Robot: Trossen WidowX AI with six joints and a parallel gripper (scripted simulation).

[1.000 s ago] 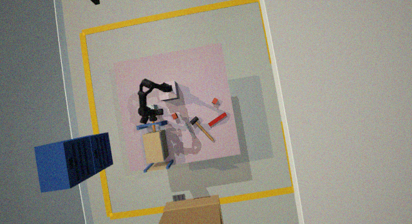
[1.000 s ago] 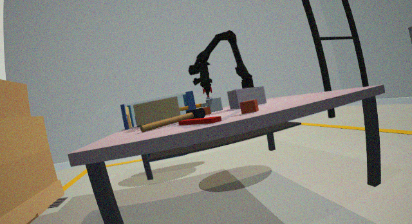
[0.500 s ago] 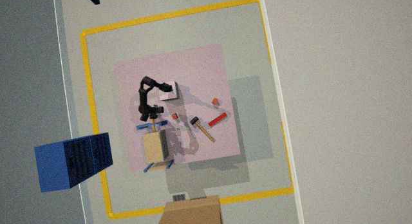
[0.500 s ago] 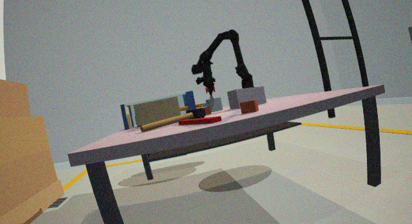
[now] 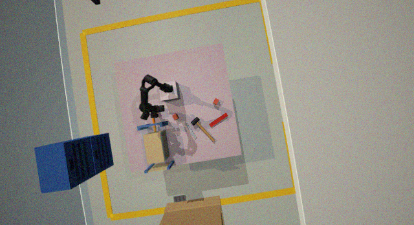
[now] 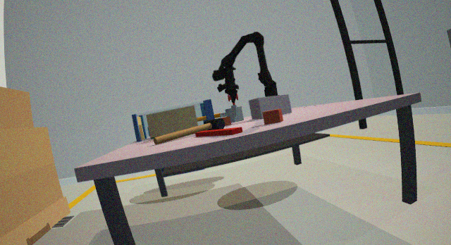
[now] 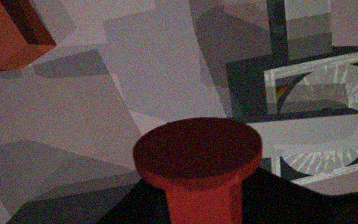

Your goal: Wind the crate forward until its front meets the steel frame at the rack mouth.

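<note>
My gripper tip is 10 mm past the winch handle, 40 mm to the left of it and 10 mm above it. Round my gripper tip: grey winch (40 mm behind, 100 mm to the right, 90 mm below); blue steel frame (140 mm ahead, 110 mm to the right, 10 mm below); red knob (20 mm above).
</note>
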